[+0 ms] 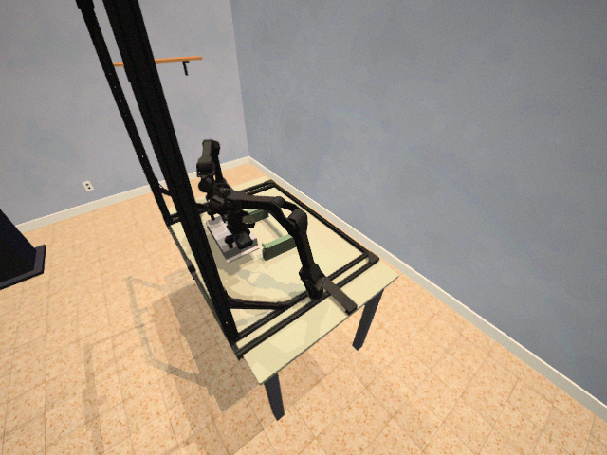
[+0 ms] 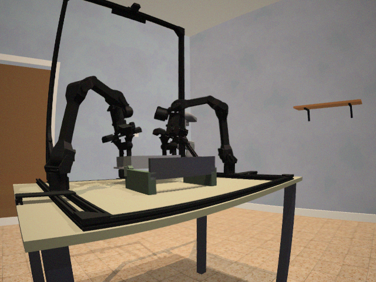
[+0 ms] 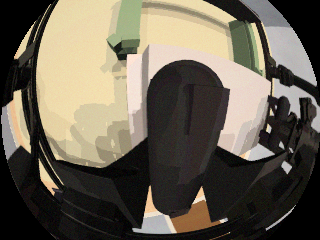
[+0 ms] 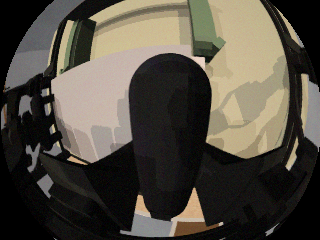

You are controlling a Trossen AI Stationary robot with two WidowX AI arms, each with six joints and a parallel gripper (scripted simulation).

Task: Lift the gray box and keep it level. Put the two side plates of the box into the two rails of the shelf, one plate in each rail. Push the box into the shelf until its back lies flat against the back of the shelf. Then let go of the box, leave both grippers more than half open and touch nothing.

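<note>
Right now my right hand is 120 mm to the right of the gray box, 50 mm above it and 10 mm short of it. The rest, counted from my right hand: gray back plate 280 mm ahead, 110 mm to the left, 90 mm below.
Now: left hand 12 cm to the left of the gray box, 5 cm above it and 1 cm past it. Also, from my left hand: gray back plate: 27 cm ahead, 14 cm to the right, 9 cm below.
</note>
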